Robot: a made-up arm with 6 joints. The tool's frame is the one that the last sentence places.
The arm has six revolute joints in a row. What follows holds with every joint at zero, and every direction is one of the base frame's. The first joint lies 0.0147 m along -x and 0.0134 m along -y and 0.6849 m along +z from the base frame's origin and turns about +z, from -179.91 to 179.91 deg. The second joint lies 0.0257 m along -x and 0.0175 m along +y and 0.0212 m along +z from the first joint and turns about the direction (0, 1, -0.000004), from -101.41 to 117.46 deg. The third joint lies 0.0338 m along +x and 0.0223 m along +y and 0.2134 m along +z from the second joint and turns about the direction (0, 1, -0.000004), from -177.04 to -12.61 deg. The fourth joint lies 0.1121 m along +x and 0.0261 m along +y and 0.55 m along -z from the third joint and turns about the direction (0, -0.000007, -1), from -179.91 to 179.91 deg. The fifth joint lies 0.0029 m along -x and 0.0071 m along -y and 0.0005 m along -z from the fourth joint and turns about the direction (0, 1, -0.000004), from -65.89 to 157.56 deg. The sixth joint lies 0.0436 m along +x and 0.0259 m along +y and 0.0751 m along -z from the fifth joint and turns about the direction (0, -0.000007, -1), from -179.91 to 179.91 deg. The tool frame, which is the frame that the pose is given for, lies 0.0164 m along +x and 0.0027 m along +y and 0.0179 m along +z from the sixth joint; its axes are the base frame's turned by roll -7.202, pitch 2.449 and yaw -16.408 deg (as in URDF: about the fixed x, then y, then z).
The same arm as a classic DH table. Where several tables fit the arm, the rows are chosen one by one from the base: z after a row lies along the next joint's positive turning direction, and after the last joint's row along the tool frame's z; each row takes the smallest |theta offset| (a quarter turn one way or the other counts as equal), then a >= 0, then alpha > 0; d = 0 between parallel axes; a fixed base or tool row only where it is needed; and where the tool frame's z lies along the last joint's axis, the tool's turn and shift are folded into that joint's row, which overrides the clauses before.
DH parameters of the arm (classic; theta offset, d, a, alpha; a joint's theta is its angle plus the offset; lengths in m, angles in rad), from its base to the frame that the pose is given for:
base (fixed): 0.7392 0.0000 -0.0199 0.0000
joint 1: -0.7392 0.7061 -0.0257 -1.5708
joint 2: -1.4137 0.0000 0.2161 0.0000
joint 3: 1.4137 0.0659 0.1121 -1.5708
joint 4: 0.0000 0.5505 -0.0029 1.5708
joint 5: 0.0000 0.0188 0.0436 -1.5708
joint 6: 0.6125 0.1444 0.0119 3.0089
tool (fixed): 0.3288 0.0879 0.0000 0.0000
Joint limits (rad, base to tool): -3.1400..3.1400 -1.7699..2.0501 -3.0899..-0.2201 -3.1400..3.1400 -1.1500..2.7499 -3.1400..3.1400

